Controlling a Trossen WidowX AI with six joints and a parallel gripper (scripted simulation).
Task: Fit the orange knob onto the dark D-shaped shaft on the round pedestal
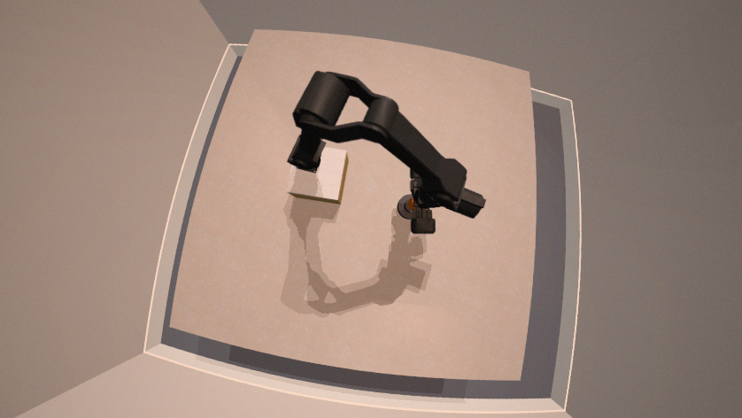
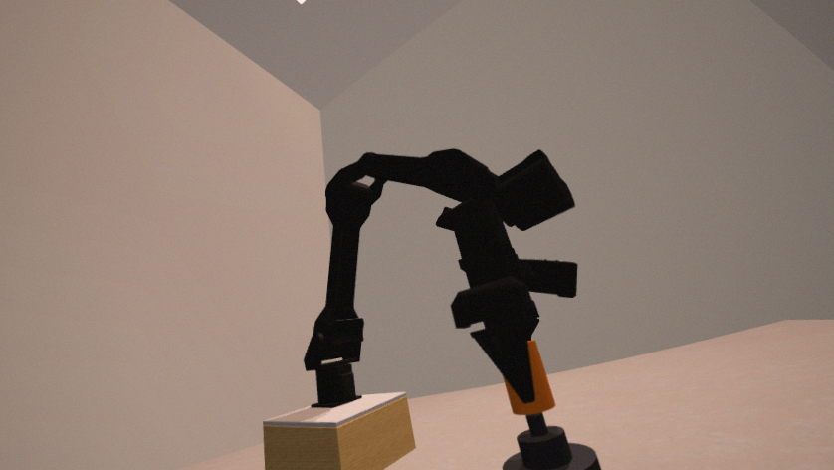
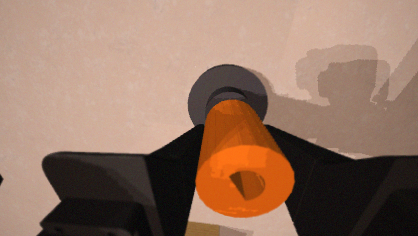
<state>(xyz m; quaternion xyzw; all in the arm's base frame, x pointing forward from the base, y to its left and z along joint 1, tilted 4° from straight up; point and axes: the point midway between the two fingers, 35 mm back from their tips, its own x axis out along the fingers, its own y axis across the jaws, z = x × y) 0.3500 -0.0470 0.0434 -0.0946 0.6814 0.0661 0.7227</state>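
The round dark pedestal lies 4 cm below my gripper tip. Also, from my gripper tip: orange knob 2 cm above.
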